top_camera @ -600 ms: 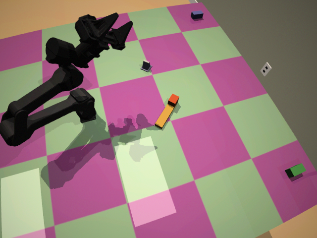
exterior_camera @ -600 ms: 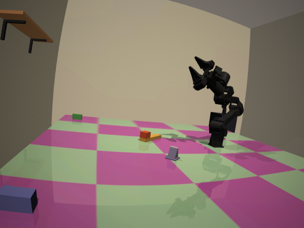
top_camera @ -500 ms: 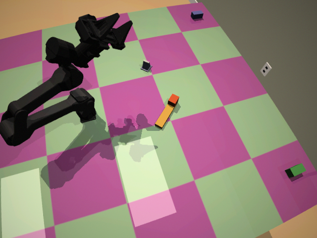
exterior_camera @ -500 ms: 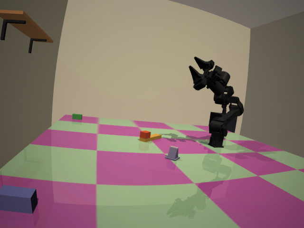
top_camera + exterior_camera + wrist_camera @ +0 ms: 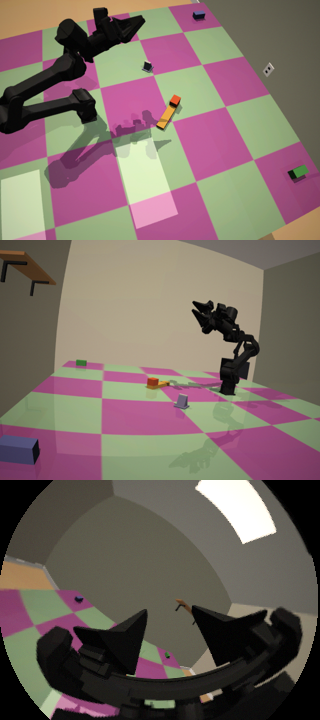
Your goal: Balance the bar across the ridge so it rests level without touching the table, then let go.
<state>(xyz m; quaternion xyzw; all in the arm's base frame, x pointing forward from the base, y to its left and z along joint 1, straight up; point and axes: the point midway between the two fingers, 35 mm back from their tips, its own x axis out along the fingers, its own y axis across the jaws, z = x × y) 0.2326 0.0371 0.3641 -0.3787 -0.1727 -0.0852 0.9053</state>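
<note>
Now: the bar 360 mm below my gripper tip, 110 mm to the right of it and 80 mm ahead of it. Round my gripper tip: green block: 540 mm to the right, 480 mm ahead, 360 mm below; then blue block: 480 mm ahead, 460 mm to the left, 360 mm below.
</note>
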